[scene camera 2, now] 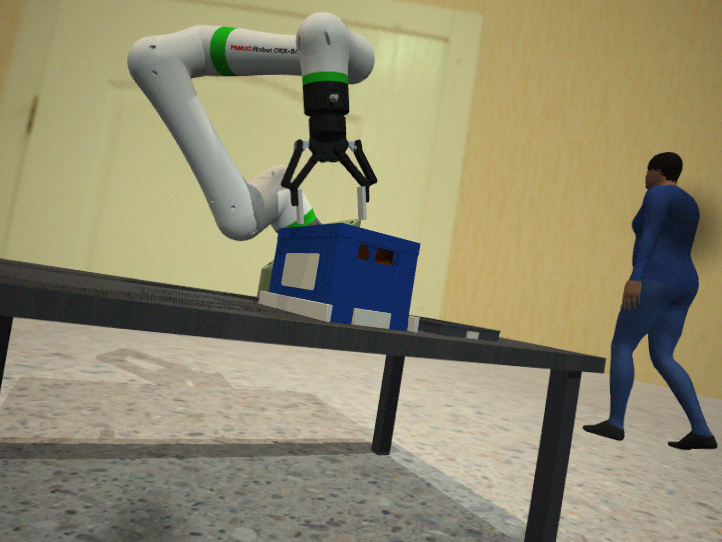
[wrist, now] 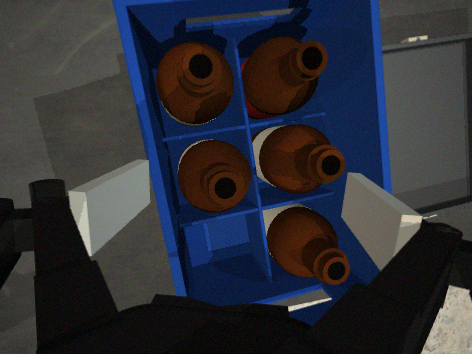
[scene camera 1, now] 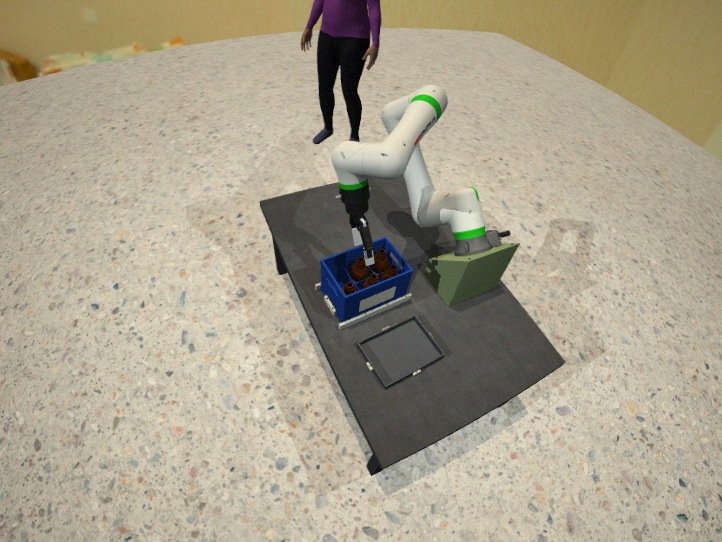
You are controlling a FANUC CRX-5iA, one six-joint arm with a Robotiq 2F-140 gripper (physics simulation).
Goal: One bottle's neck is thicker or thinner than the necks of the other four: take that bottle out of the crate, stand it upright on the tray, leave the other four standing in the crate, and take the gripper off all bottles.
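Frame: origin at the arm's base, x back, y right, z up, level; centimetres.
Seen in the pictures: gripper, fingertip midpoint: (scene camera 2: 332, 221) (wrist: 244, 188) (scene camera 1: 364, 254); arm's base at its link origin: (scene camera 1: 473, 251).
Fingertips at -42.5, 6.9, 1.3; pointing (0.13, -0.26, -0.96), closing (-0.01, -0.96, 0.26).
Pixels of each thing's top centre, then the offset from my fingertips to it, as dx, dy, dz. "*": a spot on its surface instead. Level surfaces: height alone.
- blue crate at its top centre: (wrist: 281, 180) (scene camera 2: 345, 235) (scene camera 1: 367, 265) +0.3, -3.4, -2.2
- red-labelled bottle at its top centre: (wrist: 312, 58) (scene camera 1: 393, 267) +9.7, -5.6, -3.4
- tray at a spot on its surface: (wrist: 425, 110) (scene camera 1: 409, 350) * +8.9, -31.7, -19.2
- dark table at its surface level: dz -19.7
Five brown bottles stand in the blue crate (scene camera 1: 348, 308) (scene camera 2: 373, 291) (wrist: 135, 65). In the wrist view, one bottle (wrist: 175, 90) is at upper left, a red-labelled bottle (wrist: 272, 80) at upper right, one (wrist: 192, 170) at middle left, one (wrist: 285, 160) at middle right and one (wrist: 295, 240) at lower right. The lower-left compartment is empty. I cannot tell for sure which neck differs. My gripper (scene camera 1: 362, 249) (scene camera 2: 331, 220) (wrist: 244, 188) is open and empty, pointing down, its fingertips just above the crate's rim. The tray (scene camera 1: 402, 350) (wrist: 425, 110) lies beside the crate, with no bottle on it.
Pale strips (scene camera 1: 376, 310) (scene camera 2: 294, 306) run along the crate's base. The arm's green pedestal (scene camera 1: 475, 274) stands on the dark table (scene camera 1: 454, 396). A person in purple (scene camera 1: 344, 52) and one in blue (scene camera 2: 664, 245) stand away from the table.
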